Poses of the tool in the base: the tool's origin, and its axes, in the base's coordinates. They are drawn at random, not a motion.
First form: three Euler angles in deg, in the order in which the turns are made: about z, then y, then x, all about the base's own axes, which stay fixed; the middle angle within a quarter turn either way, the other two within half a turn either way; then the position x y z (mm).
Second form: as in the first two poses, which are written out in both.
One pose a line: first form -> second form
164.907 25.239 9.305 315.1 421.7 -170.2 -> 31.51 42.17 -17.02 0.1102 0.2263 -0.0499 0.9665
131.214 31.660 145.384 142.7 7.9 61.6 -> 14.27 0.79 6.16 0.1190 -0.4533 0.8030 -0.3682
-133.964 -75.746 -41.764 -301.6 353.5 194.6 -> -30.16 35.35 19.46 0.4898 0.4179 -0.4833 -0.5932
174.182 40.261 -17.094 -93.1 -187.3 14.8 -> -9.31 -18.73 1.48 0.0982 0.3328 0.1566 0.9247
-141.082 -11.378 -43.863 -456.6 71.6 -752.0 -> -45.66 7.16 -75.20 0.3424 -0.0371 -0.3811 -0.8580
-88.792 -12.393 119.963 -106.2 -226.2 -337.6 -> -10.62 -22.62 -33.76 0.2900 0.6528 0.5636 -0.4147
